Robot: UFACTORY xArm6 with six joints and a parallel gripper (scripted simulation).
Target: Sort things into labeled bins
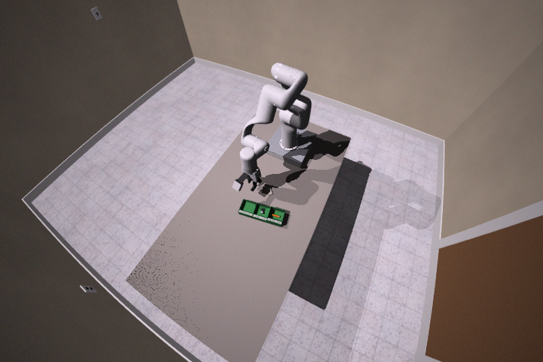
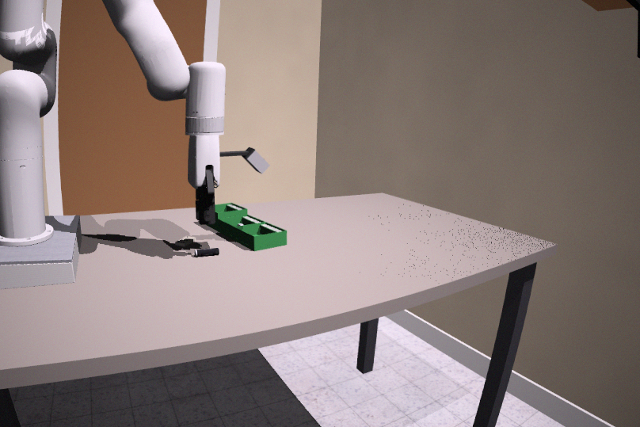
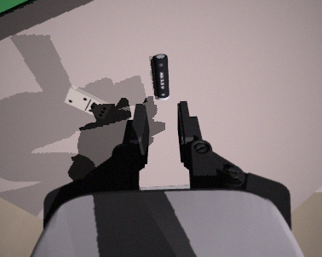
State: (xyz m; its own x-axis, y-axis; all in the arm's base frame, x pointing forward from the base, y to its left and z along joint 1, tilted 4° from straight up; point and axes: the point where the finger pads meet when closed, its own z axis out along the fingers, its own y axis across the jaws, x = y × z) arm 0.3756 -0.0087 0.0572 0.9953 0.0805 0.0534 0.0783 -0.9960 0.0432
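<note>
Right now my hand is 80 mm above the black battery. Also, from my hand: white domino 40 mm behind, 90 mm to the left, 90 mm below; black nut 80 mm ahead, 130 mm to the left, 80 mm below; green three-bin tray 100 mm ahead, 140 mm to the left, 70 mm below.
</note>
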